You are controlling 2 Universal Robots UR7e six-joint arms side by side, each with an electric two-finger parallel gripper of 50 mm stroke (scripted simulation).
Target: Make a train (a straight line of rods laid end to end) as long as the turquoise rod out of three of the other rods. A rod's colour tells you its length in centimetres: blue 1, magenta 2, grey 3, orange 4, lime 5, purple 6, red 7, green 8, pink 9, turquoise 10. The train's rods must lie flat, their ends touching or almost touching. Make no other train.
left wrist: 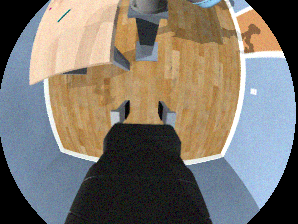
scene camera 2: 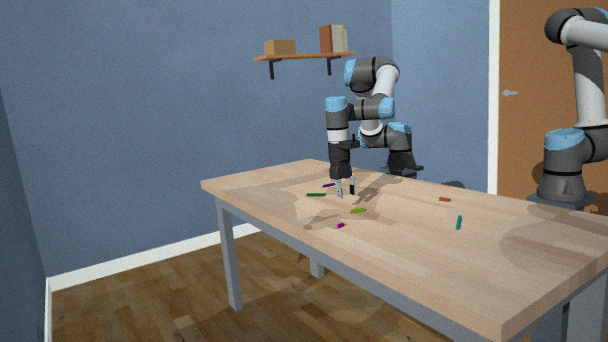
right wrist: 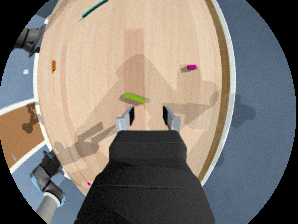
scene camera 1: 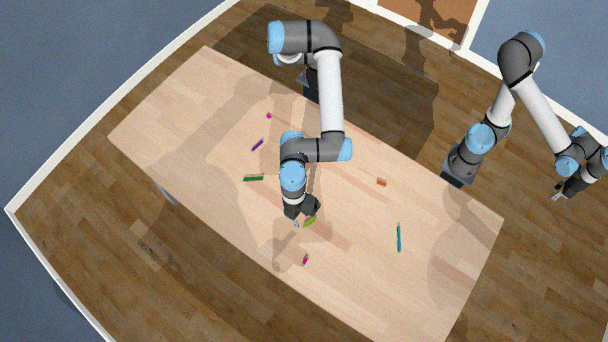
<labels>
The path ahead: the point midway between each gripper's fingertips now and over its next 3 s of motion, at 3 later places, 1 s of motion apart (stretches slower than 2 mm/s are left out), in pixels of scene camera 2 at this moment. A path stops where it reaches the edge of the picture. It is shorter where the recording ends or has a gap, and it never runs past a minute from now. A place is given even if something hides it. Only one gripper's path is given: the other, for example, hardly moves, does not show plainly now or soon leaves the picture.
The right gripper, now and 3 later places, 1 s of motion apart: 346,195; 343,196; 333,195; 324,193
</labels>
